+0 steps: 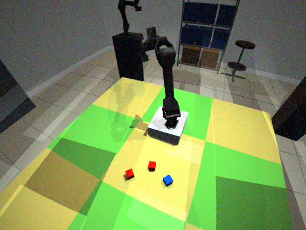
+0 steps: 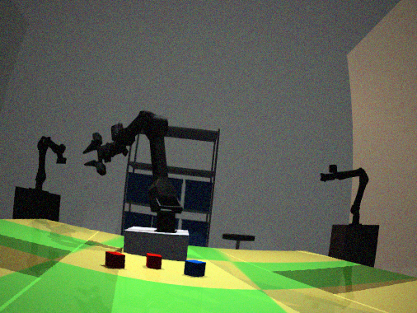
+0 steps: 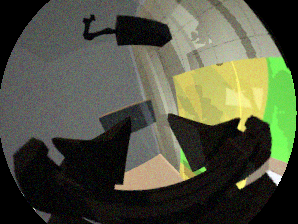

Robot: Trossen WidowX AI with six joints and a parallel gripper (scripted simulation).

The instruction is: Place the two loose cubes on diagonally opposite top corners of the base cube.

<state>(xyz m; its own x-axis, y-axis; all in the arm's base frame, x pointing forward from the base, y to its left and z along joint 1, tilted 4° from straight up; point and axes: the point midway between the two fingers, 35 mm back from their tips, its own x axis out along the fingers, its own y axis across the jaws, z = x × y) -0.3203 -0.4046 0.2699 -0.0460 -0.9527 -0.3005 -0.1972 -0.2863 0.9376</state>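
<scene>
Now: the blue cube 60 cm ahead of my gripper tip, 56 cm to the left of it and 30 cm below it.
</scene>
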